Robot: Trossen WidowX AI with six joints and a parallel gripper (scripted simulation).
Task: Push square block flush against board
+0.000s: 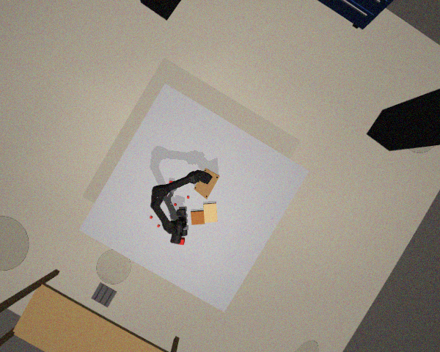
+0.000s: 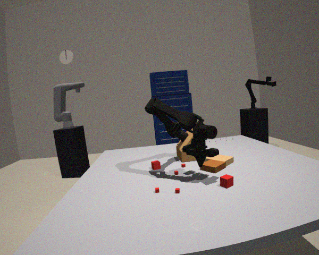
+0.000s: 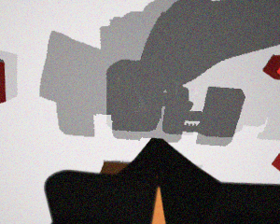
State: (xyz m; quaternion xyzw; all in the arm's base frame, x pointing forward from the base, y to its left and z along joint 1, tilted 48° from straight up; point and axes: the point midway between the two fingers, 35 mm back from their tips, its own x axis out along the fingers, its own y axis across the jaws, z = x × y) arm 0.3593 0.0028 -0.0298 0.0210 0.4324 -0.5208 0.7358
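Now: the square block 60 mm behind my gripper tip, 80 mm to the left of it and 20 mm below it. Round my gripper tip: board (150 mm behind, 140 mm to the left, 20 mm below).
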